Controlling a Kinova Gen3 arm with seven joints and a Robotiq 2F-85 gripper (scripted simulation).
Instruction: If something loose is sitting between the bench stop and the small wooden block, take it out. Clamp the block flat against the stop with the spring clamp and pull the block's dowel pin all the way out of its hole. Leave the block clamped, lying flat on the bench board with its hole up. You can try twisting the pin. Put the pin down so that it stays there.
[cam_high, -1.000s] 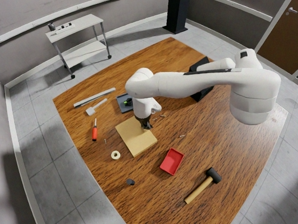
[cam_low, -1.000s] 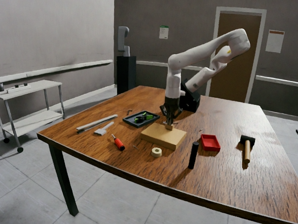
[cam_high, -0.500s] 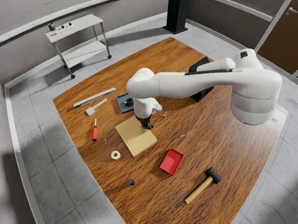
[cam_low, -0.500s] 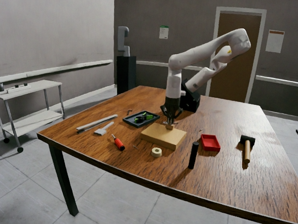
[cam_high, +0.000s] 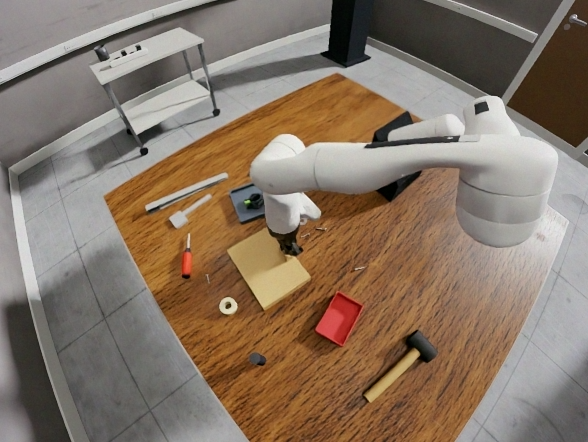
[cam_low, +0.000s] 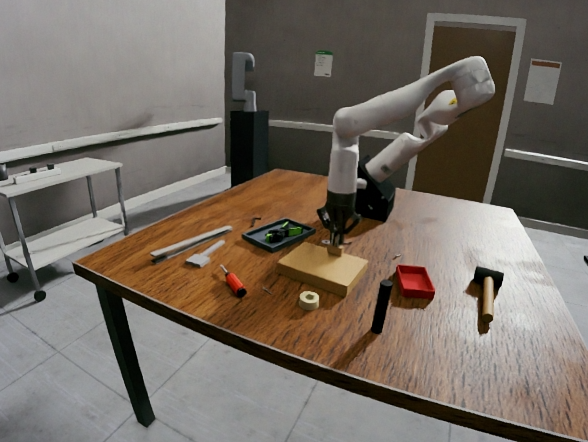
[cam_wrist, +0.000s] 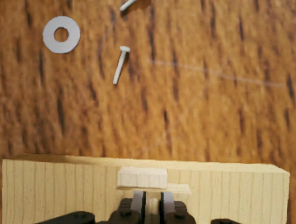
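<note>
Right now the pale dowel pin is 20 mm below my hand. Round my hand: wooden block (30 mm below); bench board (50 mm ahead, 10 mm to the right, 50 mm below); red bin (230 mm to the left, 70 mm below).
</note>
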